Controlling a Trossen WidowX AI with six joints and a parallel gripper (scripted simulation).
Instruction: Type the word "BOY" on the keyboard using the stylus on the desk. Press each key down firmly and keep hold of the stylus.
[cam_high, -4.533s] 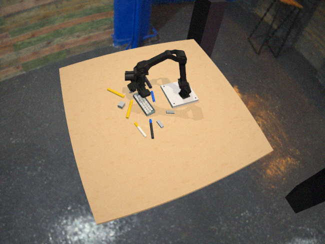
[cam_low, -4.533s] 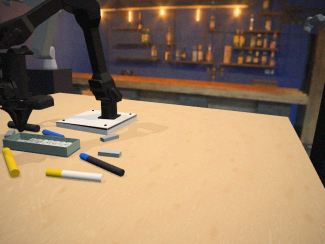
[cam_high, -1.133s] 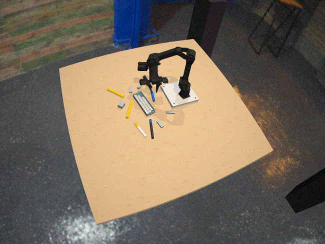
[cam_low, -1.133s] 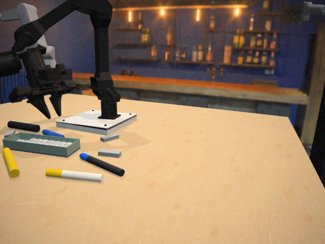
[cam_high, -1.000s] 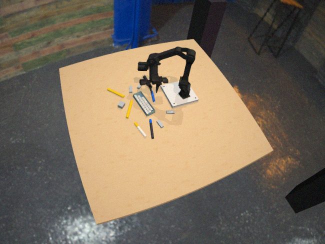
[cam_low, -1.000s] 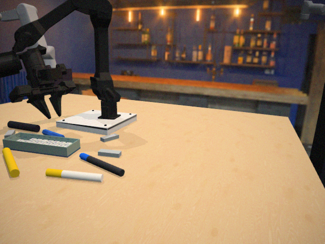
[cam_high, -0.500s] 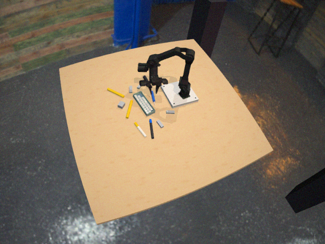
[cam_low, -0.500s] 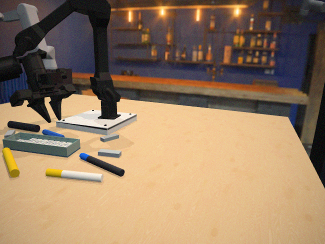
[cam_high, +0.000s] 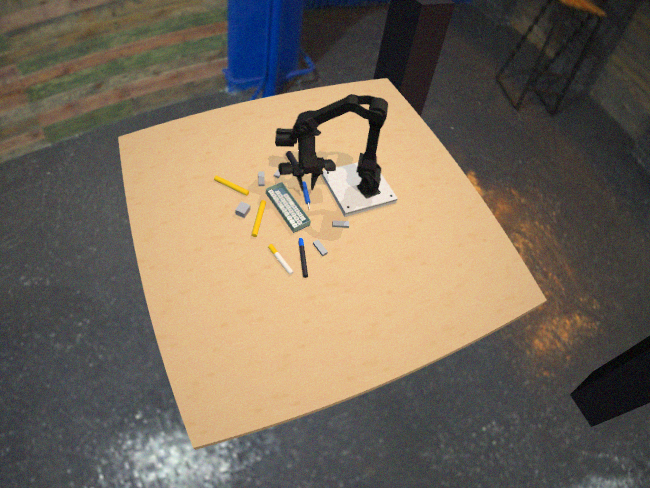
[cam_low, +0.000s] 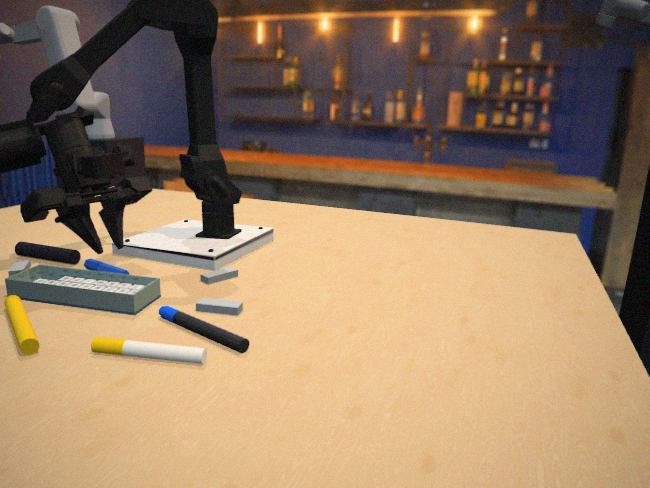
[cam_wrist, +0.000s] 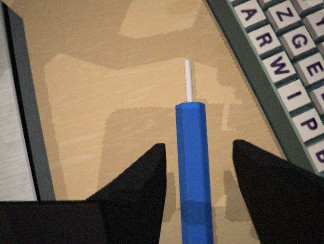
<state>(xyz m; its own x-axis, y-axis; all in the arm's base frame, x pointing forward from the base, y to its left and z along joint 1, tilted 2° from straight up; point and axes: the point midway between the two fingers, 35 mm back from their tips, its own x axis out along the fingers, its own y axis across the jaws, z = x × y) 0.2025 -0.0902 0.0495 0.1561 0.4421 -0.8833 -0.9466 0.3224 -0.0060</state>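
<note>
Right now my gripper tip is 1 cm to the right of the blue stylus and 3 cm above it. The rest, counted from my gripper tip: yellow-and-white marker (20 cm ahead, 17 cm to the left, 3 cm below); stylus tip (1 cm ahead, 4 cm to the left, 3 cm below).
</note>
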